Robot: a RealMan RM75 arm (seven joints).
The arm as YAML. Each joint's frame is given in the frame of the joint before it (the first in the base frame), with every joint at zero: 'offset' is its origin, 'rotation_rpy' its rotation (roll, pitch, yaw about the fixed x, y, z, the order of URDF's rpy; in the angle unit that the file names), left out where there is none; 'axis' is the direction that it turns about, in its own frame. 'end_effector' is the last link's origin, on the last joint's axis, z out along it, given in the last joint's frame.
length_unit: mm
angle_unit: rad
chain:
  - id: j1
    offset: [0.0, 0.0, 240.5]
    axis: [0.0, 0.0, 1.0]
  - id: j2
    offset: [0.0, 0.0, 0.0]
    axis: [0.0, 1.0, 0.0]
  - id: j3
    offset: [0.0, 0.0, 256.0]
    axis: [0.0, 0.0, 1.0]
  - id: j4
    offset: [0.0, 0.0, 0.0]
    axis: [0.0, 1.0, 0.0]
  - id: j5
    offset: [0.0, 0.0, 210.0]
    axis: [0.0, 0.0, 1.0]
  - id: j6
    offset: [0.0, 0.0, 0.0]
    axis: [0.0, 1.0, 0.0]
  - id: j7
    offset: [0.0, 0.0, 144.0]
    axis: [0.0, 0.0, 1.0]
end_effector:
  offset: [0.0, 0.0, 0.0]
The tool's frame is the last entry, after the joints.
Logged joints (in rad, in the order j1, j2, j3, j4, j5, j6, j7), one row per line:
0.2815 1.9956 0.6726 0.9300 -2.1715 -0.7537 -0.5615
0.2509 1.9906 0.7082 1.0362 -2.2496 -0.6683 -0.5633
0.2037 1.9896 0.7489 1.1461 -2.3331 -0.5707 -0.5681
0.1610 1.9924 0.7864 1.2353 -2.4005 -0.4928 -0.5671
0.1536 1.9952 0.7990 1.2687 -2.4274 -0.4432 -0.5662
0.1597 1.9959 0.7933 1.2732 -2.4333 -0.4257 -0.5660
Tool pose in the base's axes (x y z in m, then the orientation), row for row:
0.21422 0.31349 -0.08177 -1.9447 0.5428 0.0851
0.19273 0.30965 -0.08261 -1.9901 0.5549 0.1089
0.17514 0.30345 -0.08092 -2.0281 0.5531 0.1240
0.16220 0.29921 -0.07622 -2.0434 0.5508 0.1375
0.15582 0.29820 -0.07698 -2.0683 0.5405 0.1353
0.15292 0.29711 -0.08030 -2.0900 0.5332 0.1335
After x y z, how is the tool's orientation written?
As angles about the fixed x, y, z axes (roll, pitch, yaw), in radians.
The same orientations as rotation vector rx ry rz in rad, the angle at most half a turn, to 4 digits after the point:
-1.9115 0.2790 0.5827
-1.9588 0.2528 0.6209
-1.9991 0.2266 0.6376
-2.0171 0.2074 0.6473
-2.0421 0.1960 0.6409
-2.0636 0.1871 0.6369

